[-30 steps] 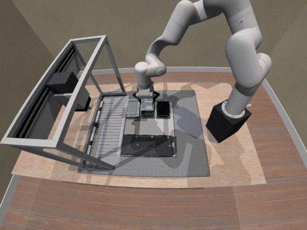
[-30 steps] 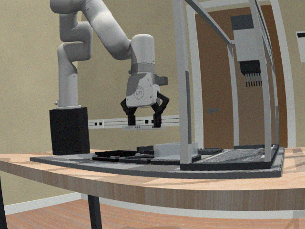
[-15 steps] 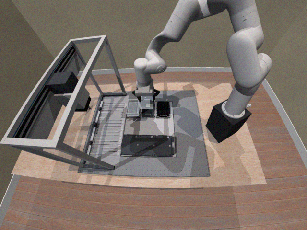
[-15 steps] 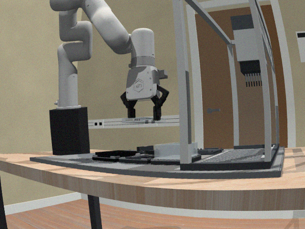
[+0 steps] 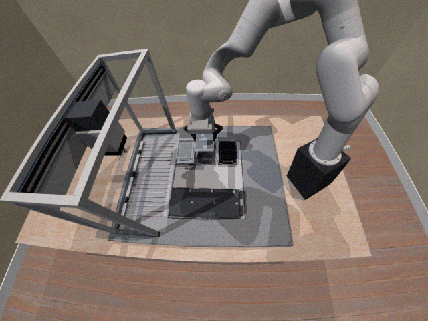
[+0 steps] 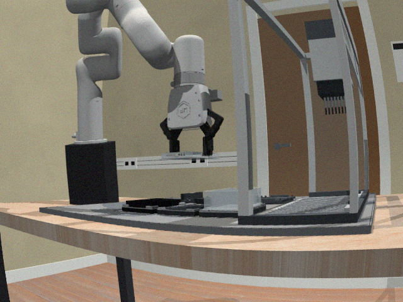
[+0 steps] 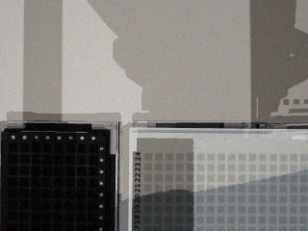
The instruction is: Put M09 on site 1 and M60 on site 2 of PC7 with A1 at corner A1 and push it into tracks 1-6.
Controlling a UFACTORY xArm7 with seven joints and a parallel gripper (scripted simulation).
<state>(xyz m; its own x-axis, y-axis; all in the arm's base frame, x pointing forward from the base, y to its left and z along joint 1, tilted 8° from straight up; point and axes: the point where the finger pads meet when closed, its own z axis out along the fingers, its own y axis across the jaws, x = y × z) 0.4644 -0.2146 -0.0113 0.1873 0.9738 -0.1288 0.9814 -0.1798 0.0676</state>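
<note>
Now: the dark carrier PC7 260 mm to the left of my hand, 130 mm below it and 50 mm ahead of it. The rest, counted from my hand: 384-well plate M60 (10 mm below); then nest S2 (140 mm below); then deep-well block M09 (110 mm below, 110 mm ahead, 20 mm to the right).
</note>
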